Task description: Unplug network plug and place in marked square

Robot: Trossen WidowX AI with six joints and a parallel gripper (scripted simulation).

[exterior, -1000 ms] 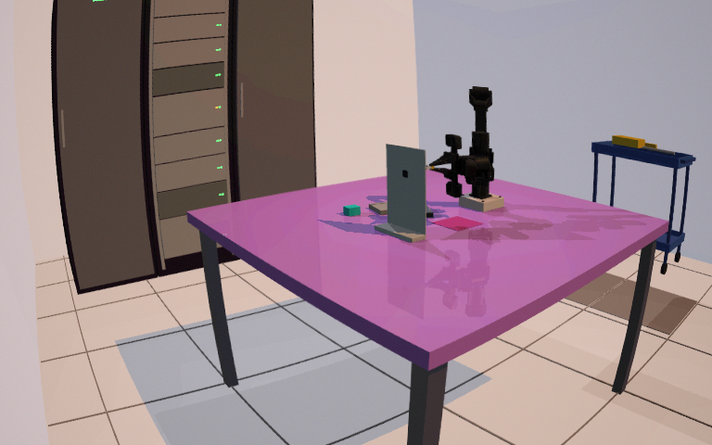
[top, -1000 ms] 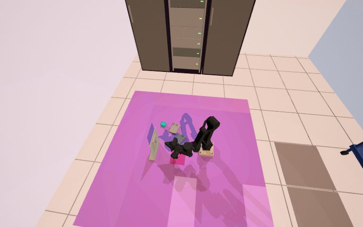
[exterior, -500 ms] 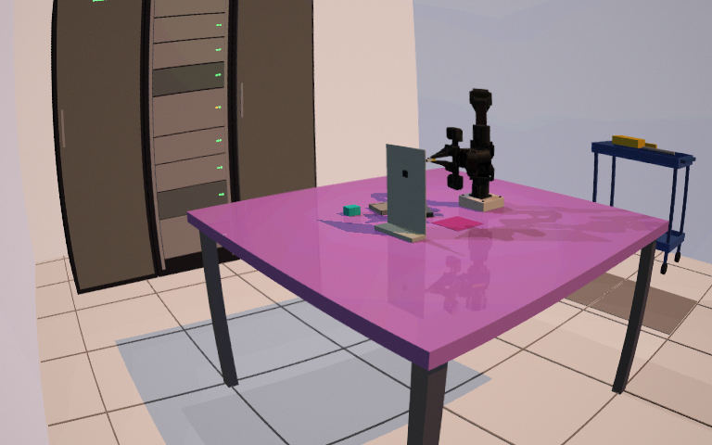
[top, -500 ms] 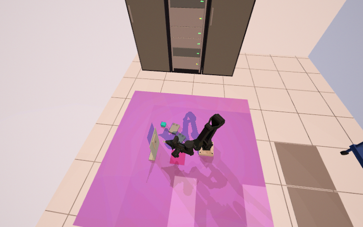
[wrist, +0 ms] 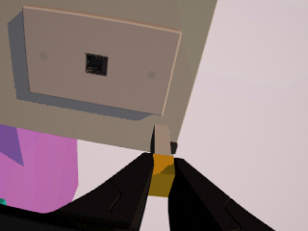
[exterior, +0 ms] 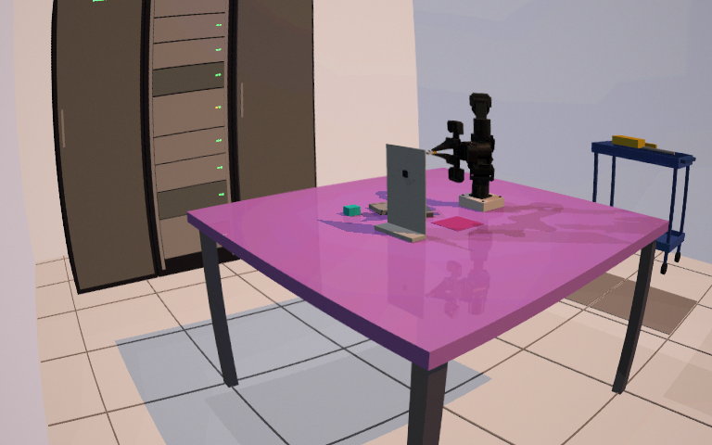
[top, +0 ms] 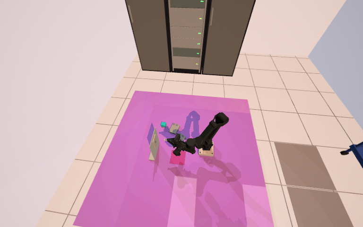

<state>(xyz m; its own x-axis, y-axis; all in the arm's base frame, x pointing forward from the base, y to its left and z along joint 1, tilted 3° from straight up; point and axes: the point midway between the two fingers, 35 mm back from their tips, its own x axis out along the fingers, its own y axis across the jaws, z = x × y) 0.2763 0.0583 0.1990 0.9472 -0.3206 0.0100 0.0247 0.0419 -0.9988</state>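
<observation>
Now: gripper tip 8 cm past the marked square, 4 cm to the right of it and 22 cm above it. Also, from my gripper tip: teal cube 9 cm ahead, 28 cm to the right, 21 cm below; upright panel 11 cm ahead, 1 cm to the right, 11 cm below; network plug 1 cm ahead.
</observation>
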